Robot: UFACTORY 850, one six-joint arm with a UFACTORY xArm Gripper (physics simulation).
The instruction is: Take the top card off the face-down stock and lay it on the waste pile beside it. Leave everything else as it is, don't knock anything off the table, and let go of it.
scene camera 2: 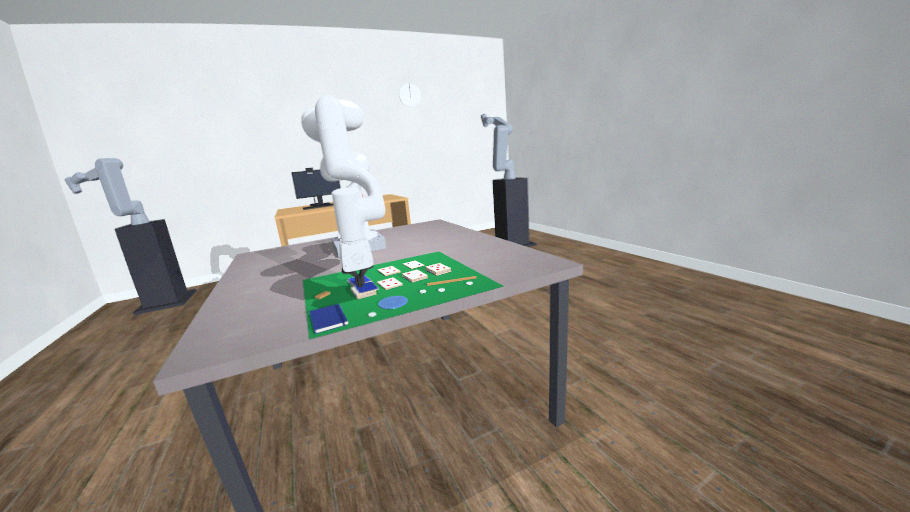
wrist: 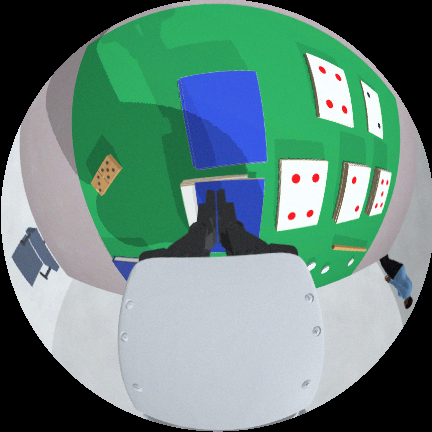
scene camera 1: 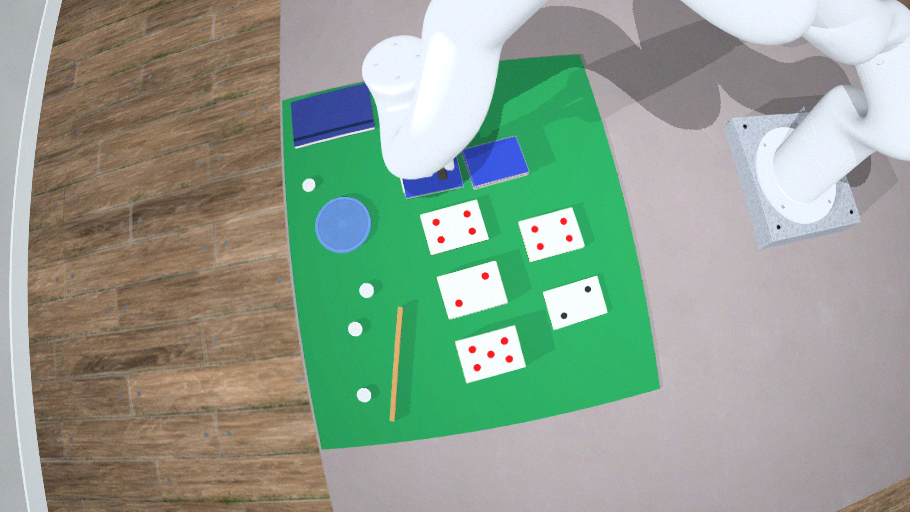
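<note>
The face-down stock [scene camera 1: 496, 163] [wrist: 222, 117] is a blue-backed pile on the green mat. A blue-backed card [scene camera 1: 421, 187] [scene camera 2: 368, 288] [wrist: 253, 200] lies face down on the waste pile [scene camera 2: 364, 294] [wrist: 188, 196], apart from the stock. In the wrist view it sits a little to the right on the pile, and a white strip of the pile shows at its left. My gripper [scene camera 2: 360, 284] [wrist: 215, 201] is shut, with nothing seen between the fingers. Its tips are over the card, at or close to its surface; exact contact is hidden. The arm covers part of the card in scene camera 1.
Face-up card piles [scene camera 1: 454, 227] [wrist: 302, 195] stand beside the waste pile and stock. A dark blue notebook [scene camera 1: 332, 114] [scene camera 2: 328, 318], a domino [scene camera 2: 322, 295] [wrist: 106, 174], a blue disc [scene camera 1: 343, 224], a thin stick [scene camera 1: 395, 362] and several white pieces [scene camera 1: 308, 185] lie on the mat.
</note>
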